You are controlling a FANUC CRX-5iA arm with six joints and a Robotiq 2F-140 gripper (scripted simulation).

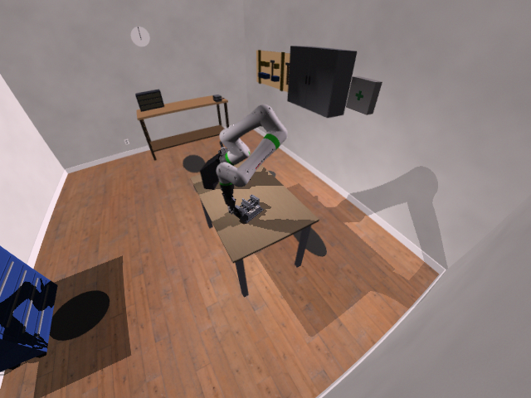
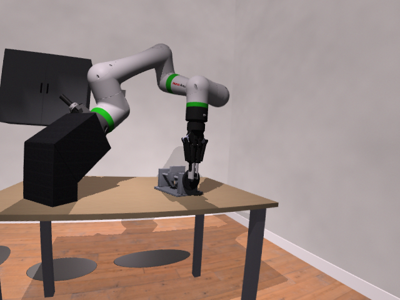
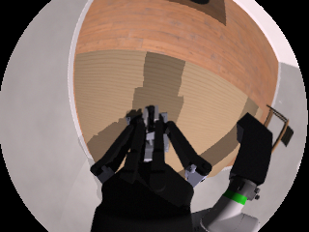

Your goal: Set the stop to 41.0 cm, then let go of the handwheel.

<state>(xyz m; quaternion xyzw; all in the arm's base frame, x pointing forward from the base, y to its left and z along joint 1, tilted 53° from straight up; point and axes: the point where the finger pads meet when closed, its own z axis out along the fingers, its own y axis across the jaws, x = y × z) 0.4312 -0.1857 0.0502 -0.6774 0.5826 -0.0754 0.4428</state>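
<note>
The black handwheel is 2 cm to the left of my hand and 2 cm below it. Also, from my hand: grey stop: 14 cm to the left, 3 cm below, 3 cm behind.
</note>
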